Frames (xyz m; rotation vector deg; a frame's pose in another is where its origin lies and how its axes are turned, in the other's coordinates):
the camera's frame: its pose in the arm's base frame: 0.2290 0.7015 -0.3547 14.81 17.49 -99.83
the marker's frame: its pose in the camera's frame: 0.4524 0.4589 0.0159 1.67 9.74 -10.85
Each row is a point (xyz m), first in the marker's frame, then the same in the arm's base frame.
Working: the marker's frame: its pose in the arm's base frame: 0.5936 0.1965 -0.5207 23.56 25.19 -109.80

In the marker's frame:
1: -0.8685 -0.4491 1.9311
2: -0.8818 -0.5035 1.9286
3: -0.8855 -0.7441 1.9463
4: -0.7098 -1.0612 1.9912
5: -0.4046 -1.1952 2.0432
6: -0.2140 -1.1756 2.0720
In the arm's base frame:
1: 0.3392 0.1190 1.6274
2: 0.2938 0.1502 1.6377
3: 0.0705 0.2303 1.6818
4: -0.2913 0.1808 1.6728
5: -0.5310 -0.0408 1.5878
6: -0.5846 -0.2142 1.5199

